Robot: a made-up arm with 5 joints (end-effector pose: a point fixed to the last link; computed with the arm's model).
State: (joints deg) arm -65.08 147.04 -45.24 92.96 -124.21
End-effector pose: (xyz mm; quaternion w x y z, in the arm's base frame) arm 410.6 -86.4 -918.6 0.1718 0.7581 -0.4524 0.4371
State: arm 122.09 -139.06 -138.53 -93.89 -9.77
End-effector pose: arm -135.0 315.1 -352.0 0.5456 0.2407 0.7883 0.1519
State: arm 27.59 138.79 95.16 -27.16 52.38
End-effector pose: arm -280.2 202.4 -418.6 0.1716 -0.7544 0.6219 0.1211
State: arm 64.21 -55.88 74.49 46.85 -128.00
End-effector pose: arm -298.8 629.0 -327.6 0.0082 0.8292 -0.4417 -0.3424
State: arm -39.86 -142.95 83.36 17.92 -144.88
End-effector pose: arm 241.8 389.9 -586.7 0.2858 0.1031 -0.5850 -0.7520
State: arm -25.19 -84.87 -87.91 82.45 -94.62
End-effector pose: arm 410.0 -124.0 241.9 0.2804 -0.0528 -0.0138 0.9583
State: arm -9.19 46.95 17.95 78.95 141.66
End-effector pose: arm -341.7 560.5 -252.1 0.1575 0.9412 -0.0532 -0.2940
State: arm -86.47 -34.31 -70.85 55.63 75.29
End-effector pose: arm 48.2 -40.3 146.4 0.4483 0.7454 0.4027 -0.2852
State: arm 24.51 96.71 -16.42 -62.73 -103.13
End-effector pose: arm -355.8 487.9 -509.3 0.2193 -0.0093 -0.7310 -0.6461
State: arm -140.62 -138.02 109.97 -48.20 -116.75
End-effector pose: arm 103.4 -22.7 -626.2 0.1839 -0.0967 0.7884 0.5791
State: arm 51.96 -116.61 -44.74 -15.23 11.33
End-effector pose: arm 125.9 535.4 -138.3 0.4565 0.0442 0.8306 0.3158
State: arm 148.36 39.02 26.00 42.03 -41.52
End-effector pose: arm -96.3 -583.3 19.9 0.4075 -0.1382 -0.1776 0.8850
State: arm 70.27 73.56 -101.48 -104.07 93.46
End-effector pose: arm -355.9 -162.4 -412.3 0.6738 -0.0586 -0.1760 -0.7153
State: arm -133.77 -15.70 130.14 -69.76 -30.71
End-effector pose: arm -177.1 -332.6 -98.7 0.5592 0.2796 -0.6339 0.4552
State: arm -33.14 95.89 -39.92 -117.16 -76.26
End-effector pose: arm 132.3 519.5 -625.9 0.2477 0.0555 0.9391 0.2315
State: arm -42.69 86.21 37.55 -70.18 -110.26
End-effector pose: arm 252.4 472.0 -75.8 0.2056 0.2218 0.2014 0.9316
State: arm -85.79 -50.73 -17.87 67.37 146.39
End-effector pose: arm 312.3 1.8 270.4 0.3984 -0.6184 0.0394 0.6762
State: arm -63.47 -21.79 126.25 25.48 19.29
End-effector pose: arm 338.4 -218.8 15.6 0.1351 -0.0985 0.0265 0.9856
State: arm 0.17 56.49 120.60 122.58 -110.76
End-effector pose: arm -146.6 88.2 264.5 0.9504 0.1515 0.1595 0.2197
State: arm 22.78 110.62 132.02 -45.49 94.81
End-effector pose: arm -140.2 76.1 -303.3 0.2540 -0.5521 0.7416 0.2841
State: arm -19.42 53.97 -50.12 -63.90 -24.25
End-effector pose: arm -268.2 389.6 -433.6 0.5001 -0.2044 -0.8246 0.1676
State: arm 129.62 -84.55 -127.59 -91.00 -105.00
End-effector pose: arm -149.8 211.4 165.0 0.4156 0.1221 0.1592 0.8871
